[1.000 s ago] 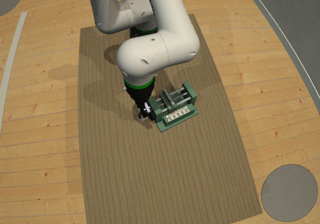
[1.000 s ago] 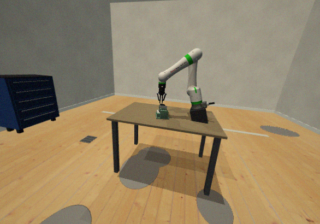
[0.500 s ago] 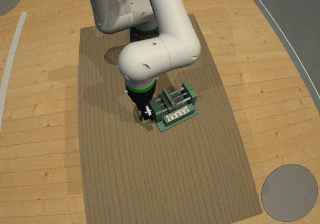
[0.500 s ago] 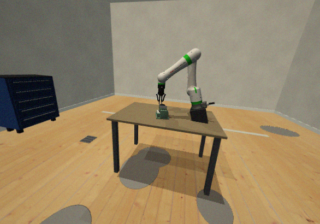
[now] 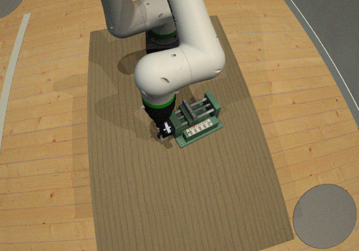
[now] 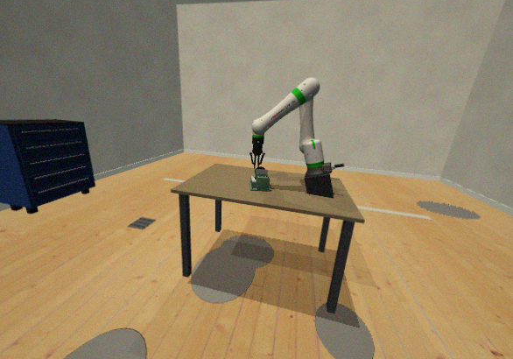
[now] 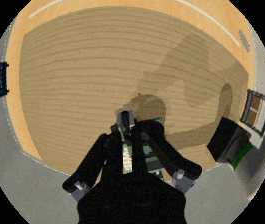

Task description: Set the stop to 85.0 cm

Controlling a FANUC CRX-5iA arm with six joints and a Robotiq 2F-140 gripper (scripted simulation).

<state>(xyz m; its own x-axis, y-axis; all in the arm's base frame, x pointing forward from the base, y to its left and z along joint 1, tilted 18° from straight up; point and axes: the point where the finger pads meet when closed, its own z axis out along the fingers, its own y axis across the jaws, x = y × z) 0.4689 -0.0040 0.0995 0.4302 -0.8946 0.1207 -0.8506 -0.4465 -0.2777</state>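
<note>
Right now the stop block is 80 mm behind my hand and 100 mm to the left of it.
</note>
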